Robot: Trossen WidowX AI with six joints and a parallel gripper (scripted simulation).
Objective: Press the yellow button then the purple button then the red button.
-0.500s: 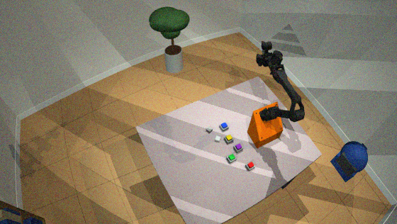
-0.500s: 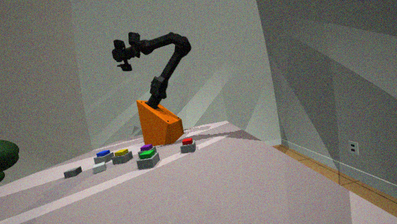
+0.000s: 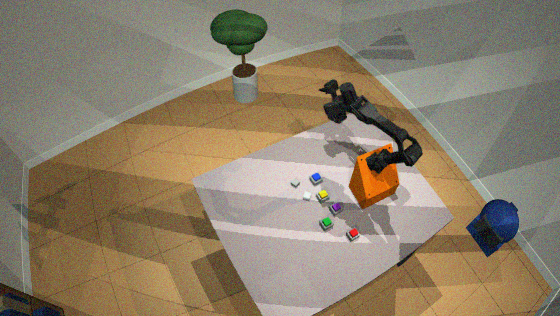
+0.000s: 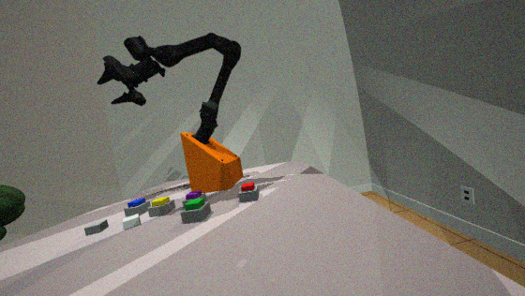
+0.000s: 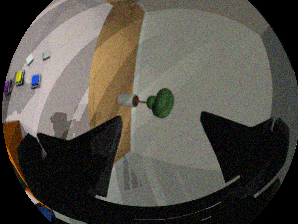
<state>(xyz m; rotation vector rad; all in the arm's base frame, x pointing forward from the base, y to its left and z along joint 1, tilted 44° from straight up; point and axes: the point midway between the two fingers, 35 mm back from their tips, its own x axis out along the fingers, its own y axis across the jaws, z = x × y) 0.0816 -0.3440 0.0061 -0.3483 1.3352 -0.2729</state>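
My gripper tip is 390 mm above the yellow button, 220 mm to the right of it and 100 mm short of it. Also, from my gripper tip: dark grey block: 410 mm below, 170 mm ahead, 80 mm to the left; blue button: 390 mm below, 120 mm to the left, 80 mm ahead; pale block: 410 mm below, 170 mm to the left, 160 mm ahead.
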